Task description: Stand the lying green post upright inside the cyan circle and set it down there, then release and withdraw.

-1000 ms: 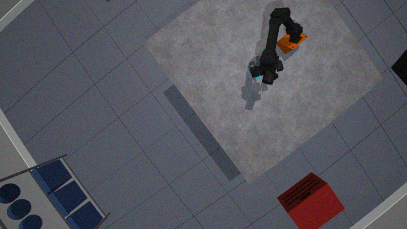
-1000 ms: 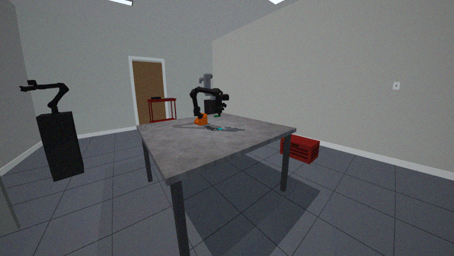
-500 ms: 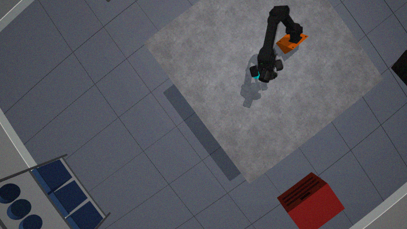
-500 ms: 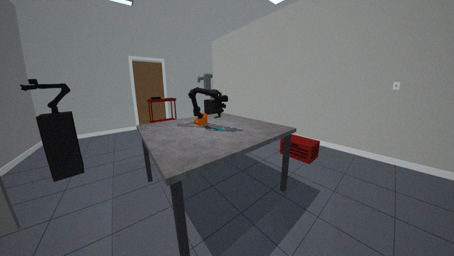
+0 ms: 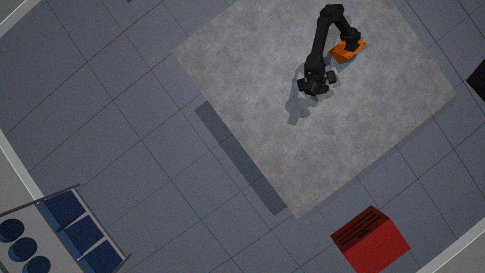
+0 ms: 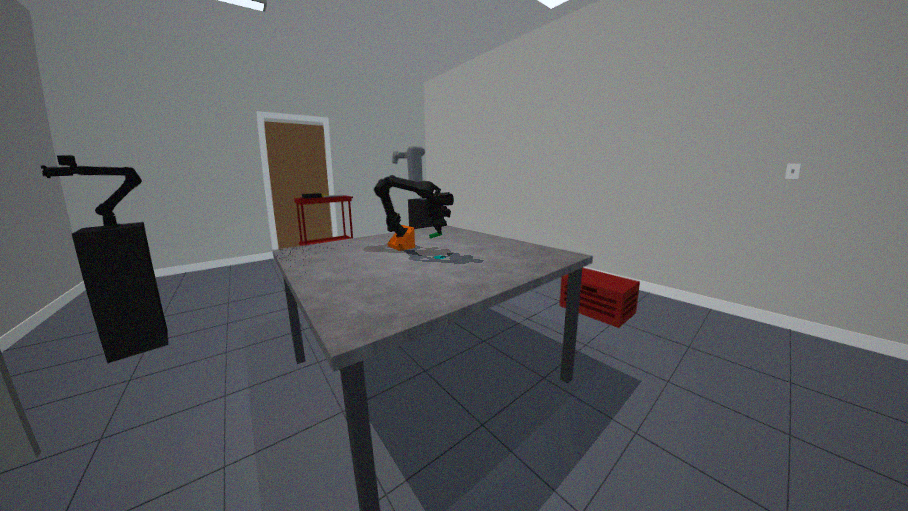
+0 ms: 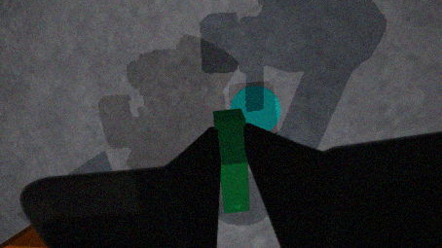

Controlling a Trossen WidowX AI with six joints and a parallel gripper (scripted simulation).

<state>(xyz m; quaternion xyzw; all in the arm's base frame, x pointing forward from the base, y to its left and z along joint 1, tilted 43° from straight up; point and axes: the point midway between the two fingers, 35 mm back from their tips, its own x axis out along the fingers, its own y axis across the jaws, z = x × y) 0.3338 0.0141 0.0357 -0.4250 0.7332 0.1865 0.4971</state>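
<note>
Right now my gripper tip is 12 cm above the cyan circle, 1 cm to the left of it and 1 cm short of it. From my gripper tip the other things lie so: green post: 2 cm to the right, 1 cm below, 1 cm behind.
</note>
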